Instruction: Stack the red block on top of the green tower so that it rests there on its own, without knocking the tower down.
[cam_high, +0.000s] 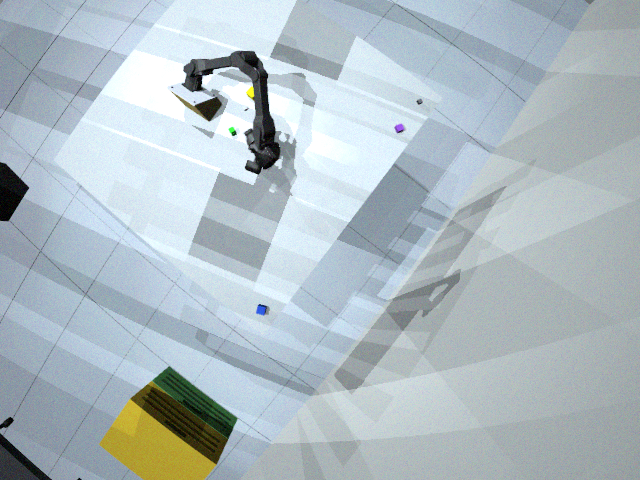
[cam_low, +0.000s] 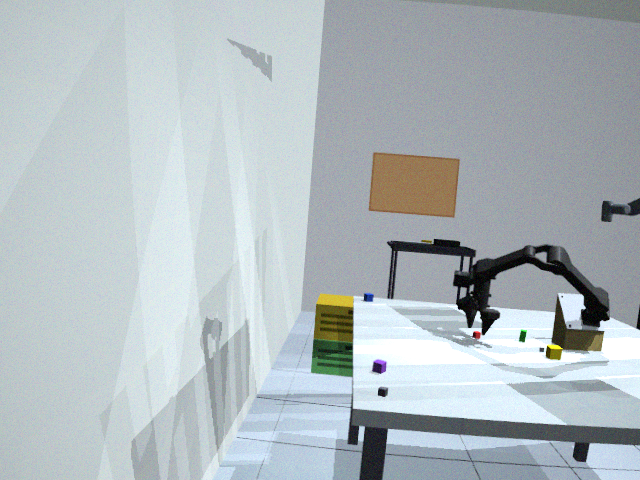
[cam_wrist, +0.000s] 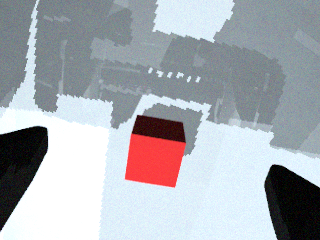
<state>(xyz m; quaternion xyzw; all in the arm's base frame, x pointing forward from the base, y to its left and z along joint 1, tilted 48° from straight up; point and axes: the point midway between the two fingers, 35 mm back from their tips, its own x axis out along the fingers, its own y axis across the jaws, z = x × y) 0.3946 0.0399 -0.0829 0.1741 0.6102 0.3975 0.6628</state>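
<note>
The red block lies 1 cm below my gripper tip. From my gripper tip the other things lie so: yellow cube (22 cm behind, 18 cm to the left); blue cube (39 cm ahead, 51 cm to the right, 1 cm below); purple cube (37 cm ahead, 45 cm to the left, 1 cm below).
</note>
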